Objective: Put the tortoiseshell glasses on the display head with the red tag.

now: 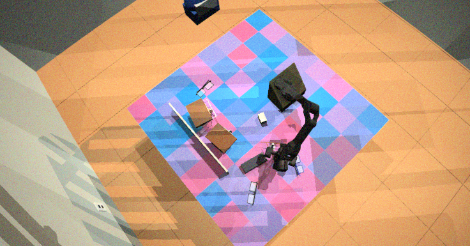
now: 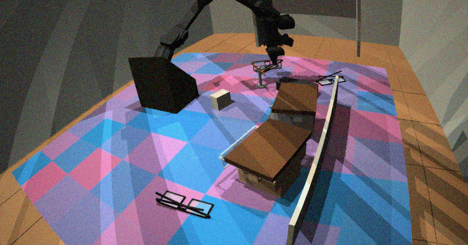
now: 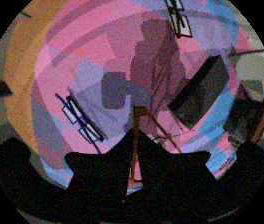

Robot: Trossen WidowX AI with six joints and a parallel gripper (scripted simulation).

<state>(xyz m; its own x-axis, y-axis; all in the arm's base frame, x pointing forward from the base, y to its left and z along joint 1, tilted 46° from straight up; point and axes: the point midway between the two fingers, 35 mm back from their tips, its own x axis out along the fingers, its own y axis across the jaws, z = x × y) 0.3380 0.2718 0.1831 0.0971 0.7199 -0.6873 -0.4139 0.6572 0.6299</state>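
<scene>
The post stand lies 90 mm to the right of my gripper tip, 40 mm below it and 40 mm behind it. From my gripper tip the other things lie so: long cream bar: 470 mm to the right, 260 mm ahead, 10 mm below; dark slab: 120 mm ahead, 100 mm to the right, 40 mm below; white cube: 270 mm to the right, 130 mm behind, 40 mm below.
</scene>
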